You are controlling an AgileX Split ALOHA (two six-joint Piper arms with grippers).
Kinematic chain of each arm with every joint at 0, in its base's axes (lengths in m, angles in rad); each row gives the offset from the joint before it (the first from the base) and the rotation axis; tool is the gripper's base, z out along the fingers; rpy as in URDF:
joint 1: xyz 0 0 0.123 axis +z
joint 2: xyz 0 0 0 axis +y
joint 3: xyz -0.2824 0 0.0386 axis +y
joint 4: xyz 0.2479 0 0.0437 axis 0.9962 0 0.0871
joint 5: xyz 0 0 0 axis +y
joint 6: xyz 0.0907 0 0.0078 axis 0.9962 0 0.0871
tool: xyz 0 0 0 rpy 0 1.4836 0
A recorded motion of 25 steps. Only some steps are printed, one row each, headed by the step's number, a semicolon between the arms.
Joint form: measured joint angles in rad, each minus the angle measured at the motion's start. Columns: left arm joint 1, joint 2, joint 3, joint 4, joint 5, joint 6; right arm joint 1, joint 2, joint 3, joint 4, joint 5, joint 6.
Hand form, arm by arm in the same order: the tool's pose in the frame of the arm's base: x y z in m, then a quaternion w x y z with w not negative. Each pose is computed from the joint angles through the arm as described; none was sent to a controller.
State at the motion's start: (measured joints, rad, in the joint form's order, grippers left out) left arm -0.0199 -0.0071 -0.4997 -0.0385 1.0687 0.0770; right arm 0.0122 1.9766 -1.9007 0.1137 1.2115 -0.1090
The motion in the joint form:
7: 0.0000 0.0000 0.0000 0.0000 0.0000 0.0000; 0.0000 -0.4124 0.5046 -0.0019 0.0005 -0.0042
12: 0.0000 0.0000 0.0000 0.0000 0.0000 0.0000; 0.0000 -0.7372 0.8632 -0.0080 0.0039 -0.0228
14: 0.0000 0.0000 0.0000 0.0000 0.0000 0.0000; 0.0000 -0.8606 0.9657 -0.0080 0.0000 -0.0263
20: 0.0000 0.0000 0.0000 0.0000 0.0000 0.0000; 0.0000 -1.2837 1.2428 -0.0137 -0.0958 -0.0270
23: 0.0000 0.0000 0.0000 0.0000 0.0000 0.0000; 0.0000 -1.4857 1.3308 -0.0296 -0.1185 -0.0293
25: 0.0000 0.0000 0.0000 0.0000 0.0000 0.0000; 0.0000 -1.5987 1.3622 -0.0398 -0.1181 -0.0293
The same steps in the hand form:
7: -0.0063 -0.0029 0.2765 0.52126 0.04221 0.85234 -0.00435; 0.3132 0.0133 0.3202 0.14086 -0.04980 0.98764 0.04748
12: -0.0063 -0.0029 0.2765 0.52126 0.04221 0.85234 -0.00435; 0.2177 0.0117 0.3077 0.12274 -0.05905 0.98970 0.04412
14: -0.0063 -0.0029 0.2765 0.52126 0.04221 0.85234 -0.00435; 0.1860 0.0113 0.3046 0.13509 -0.06110 0.98800 0.04325
20: -0.0063 -0.0029 0.2765 0.52126 0.04221 0.85234 -0.00435; 0.1006 0.0094 0.2889 0.25317 -0.06160 0.96488 0.03337
23: -0.0063 -0.0029 0.2765 0.52126 0.04221 0.85234 -0.00435; 0.0672 0.0076 0.2807 0.31817 -0.06475 0.94558 0.02152
25: -0.0063 -0.0029 0.2765 0.52126 0.04221 0.85234 -0.00435; 0.0496 0.0066 0.2779 0.35607 -0.06602 0.93201 0.01429

